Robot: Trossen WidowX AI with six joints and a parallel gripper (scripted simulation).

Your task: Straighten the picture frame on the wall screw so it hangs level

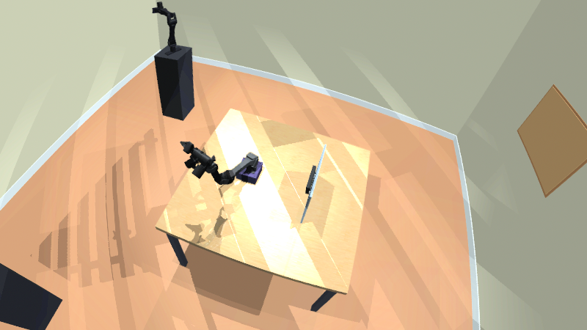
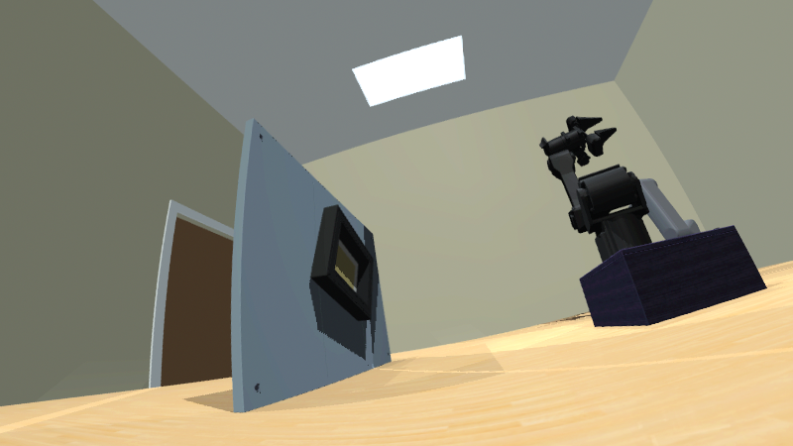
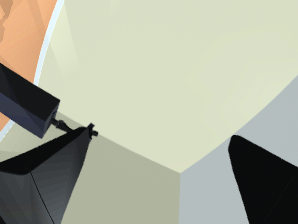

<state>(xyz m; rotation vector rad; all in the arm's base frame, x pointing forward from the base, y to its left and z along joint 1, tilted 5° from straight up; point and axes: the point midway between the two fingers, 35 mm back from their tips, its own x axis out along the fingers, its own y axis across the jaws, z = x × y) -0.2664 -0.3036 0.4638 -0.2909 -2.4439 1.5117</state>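
Now: the picture frame 750 mm ahead of my gripper tip, 300 mm to the left of it and 340 mm below it. From my gripper tip the other things lie so: wall panel (760 mm ahead, 290 mm to the left, 350 mm below).
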